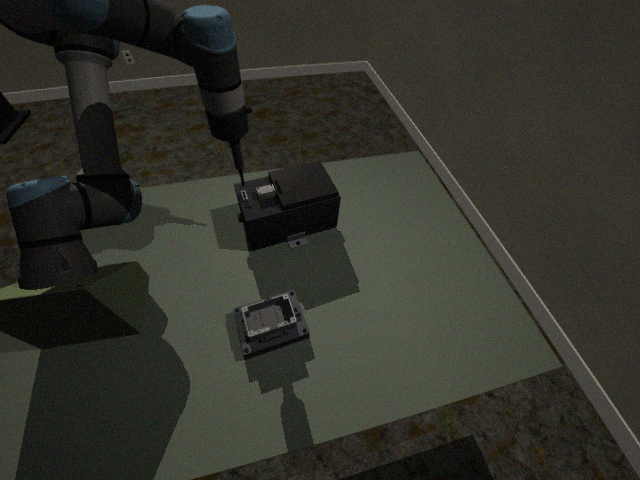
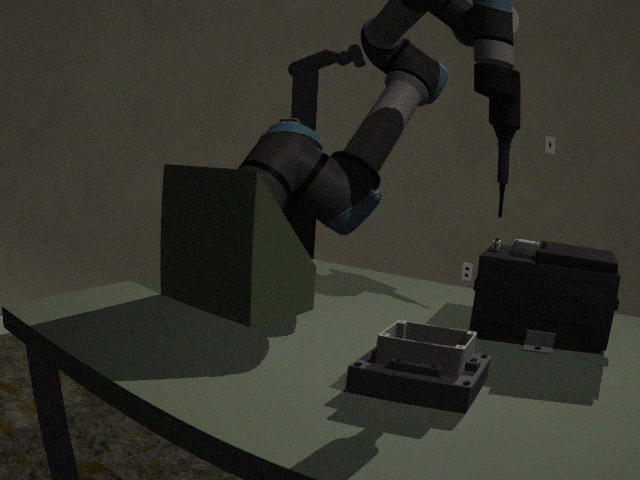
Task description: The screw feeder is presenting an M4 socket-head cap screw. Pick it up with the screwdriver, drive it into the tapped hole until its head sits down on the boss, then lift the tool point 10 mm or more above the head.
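The screwdriver [image 1: 242, 183] [image 2: 500, 215] points almost straight down, its bare tip a short gap above the pick-up spot [image 1: 244, 195] [image 2: 496, 244] at the left end of the black screw feeder [image 1: 294, 225] [image 2: 547, 299]. No screw shows on the tip, so I take the tool as open. The screw at the pick-up spot is too small and dark to make out clearly. A light grey open-topped housing [image 1: 251, 333] [image 2: 413, 355] with corner bosses sits on a dark fixture plate [image 1: 279, 347] [image 2: 403, 388], in front of the feeder. I cannot tell which boss has the tapped hole.
The green wedge-shaped pedestal [image 1: 51, 317] [image 2: 206, 242] carries the arm at the left. A dark post [image 2: 305, 98] with a side arm stands behind it. A small metal bracket [image 1: 297, 240] [image 2: 539, 341] is at the feeder's foot. The feeder's raised black cover [image 1: 305, 183] [image 2: 576, 256] lies right of the tip.
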